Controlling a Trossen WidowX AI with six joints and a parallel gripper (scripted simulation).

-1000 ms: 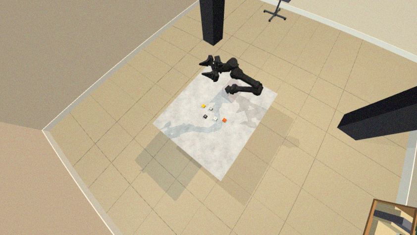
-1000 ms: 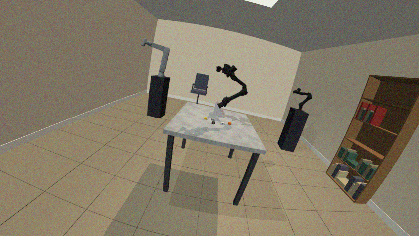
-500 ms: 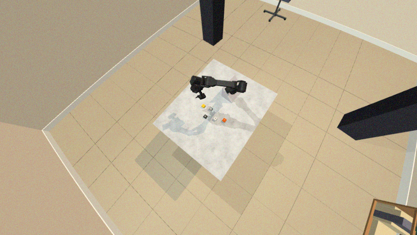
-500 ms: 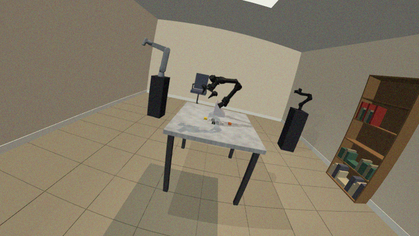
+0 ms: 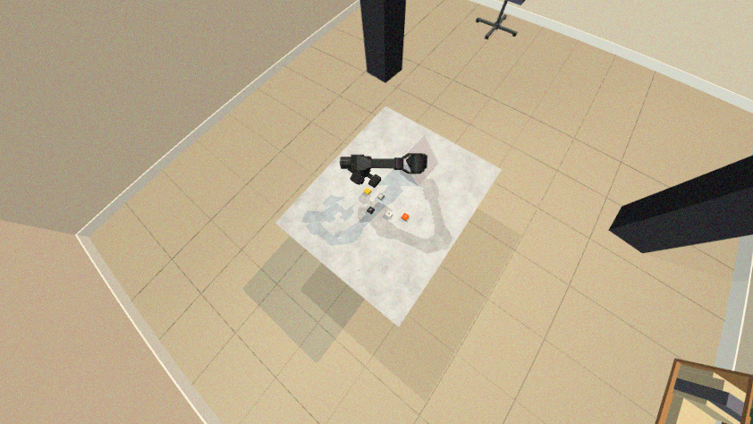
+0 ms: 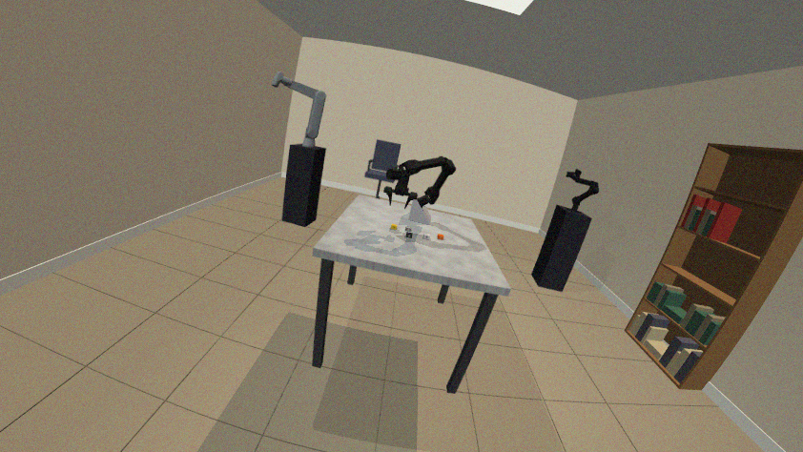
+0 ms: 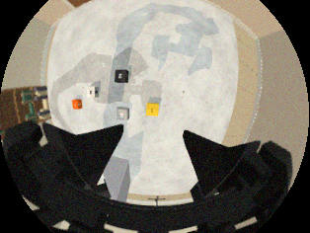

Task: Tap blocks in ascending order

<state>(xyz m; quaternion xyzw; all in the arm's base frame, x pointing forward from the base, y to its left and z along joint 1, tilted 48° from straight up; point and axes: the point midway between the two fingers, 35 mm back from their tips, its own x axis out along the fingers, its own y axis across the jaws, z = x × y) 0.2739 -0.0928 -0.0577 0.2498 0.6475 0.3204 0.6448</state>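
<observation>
The yellow block lies 12 cm below my gripper tip. Also, from my gripper tip: white block: 3 cm ahead, 20 cm to the left, 12 cm below; grey block: 2 cm behind, 9 cm to the left, 12 cm below; black block: 8 cm ahead, 10 cm to the left, 12 cm below.
</observation>
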